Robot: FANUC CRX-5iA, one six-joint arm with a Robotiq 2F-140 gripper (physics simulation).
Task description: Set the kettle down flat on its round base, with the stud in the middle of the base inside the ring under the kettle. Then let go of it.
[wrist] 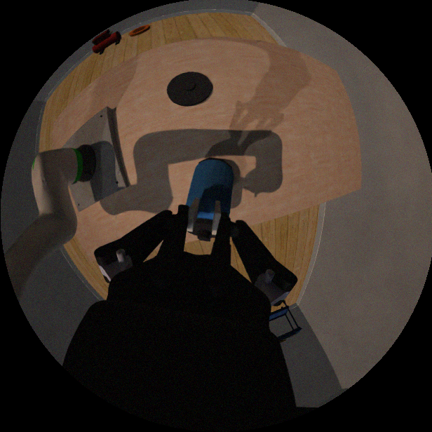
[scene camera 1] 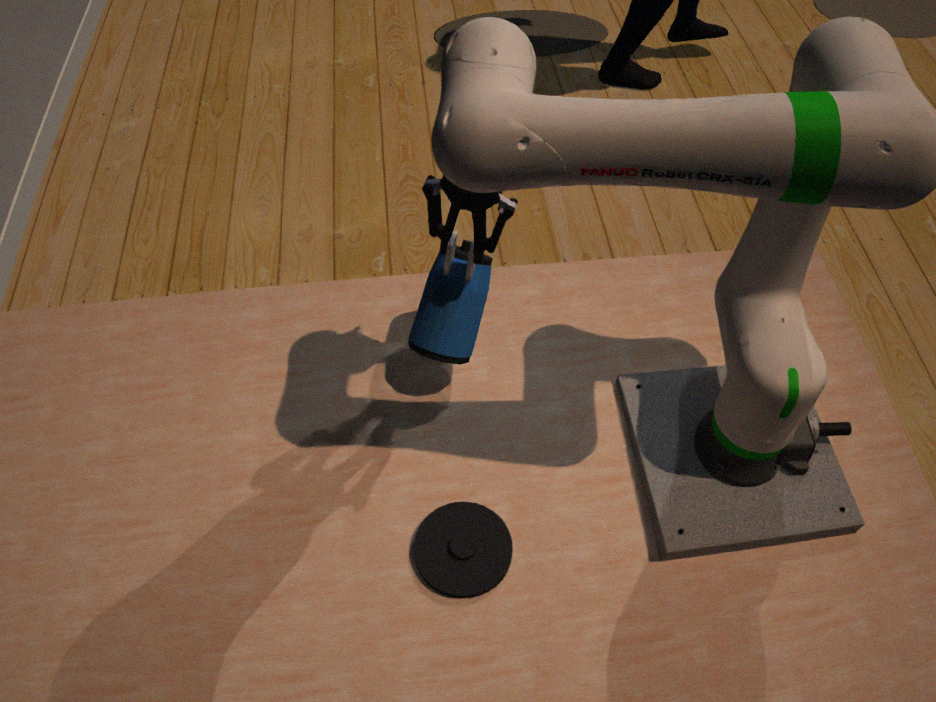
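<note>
The blue kettle hangs tilted from my gripper, its dark bottom edge toward the lower left in the scene view. My gripper is shut on the kettle's top part, at its handle or lid; which one I cannot tell. The kettle is above the table near its back edge, apart from the round base. The black round base lies flat on the table, with a small stud in its middle. The ring under the kettle is hidden.
The wooden table carries the arm's grey mounting plate at the right in the scene view. Arm shadows fall between the kettle and the round base. A person's dark legs show on the floor behind the table.
</note>
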